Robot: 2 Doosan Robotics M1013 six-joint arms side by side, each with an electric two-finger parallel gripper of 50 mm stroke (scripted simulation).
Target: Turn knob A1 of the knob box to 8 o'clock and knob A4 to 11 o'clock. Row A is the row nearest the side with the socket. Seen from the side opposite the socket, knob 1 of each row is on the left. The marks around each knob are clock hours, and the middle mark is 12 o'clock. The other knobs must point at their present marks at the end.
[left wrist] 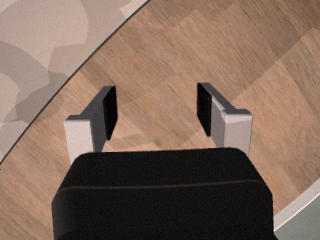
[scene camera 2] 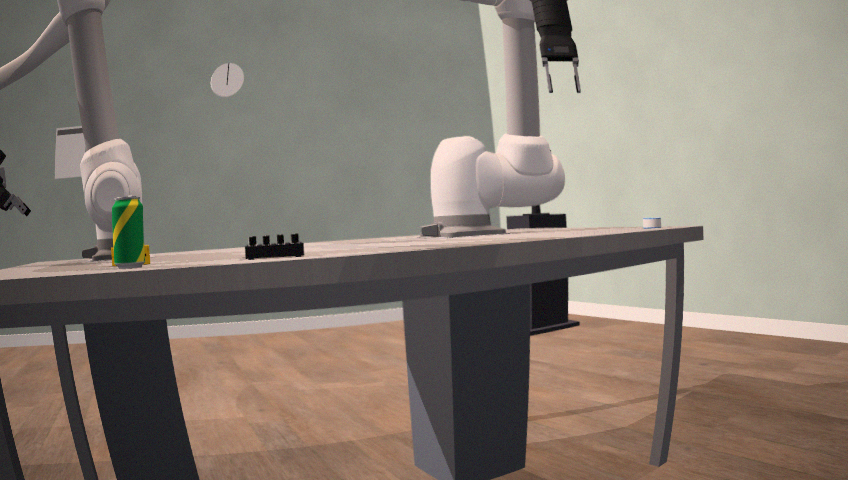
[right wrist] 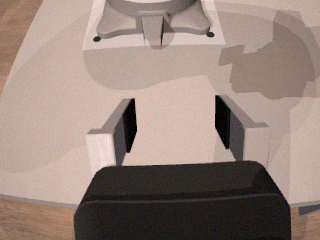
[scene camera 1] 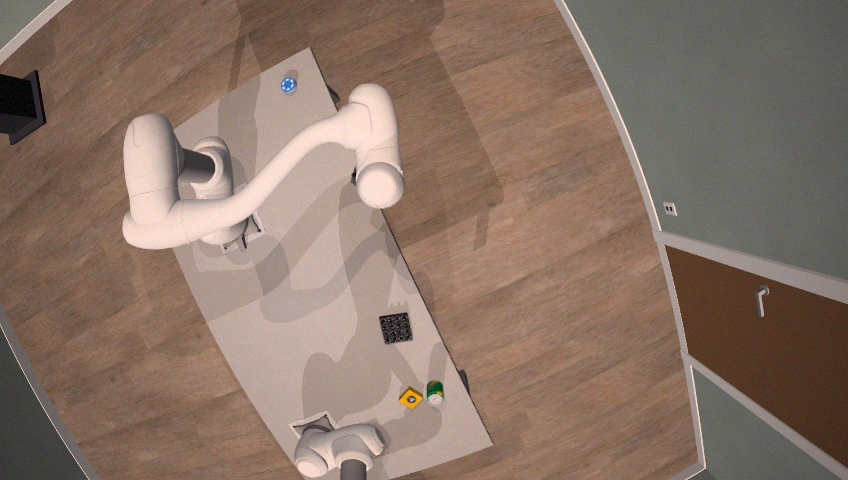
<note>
In view: my left gripper [scene camera 2: 564, 91], my right gripper [right wrist: 175, 113] and a can [scene camera 2: 127, 213].
My left gripper shows as well in the left wrist view [left wrist: 156, 100]. The left wrist view misses the can: it is out of frame. The right wrist view misses the can: it is out of frame.
</note>
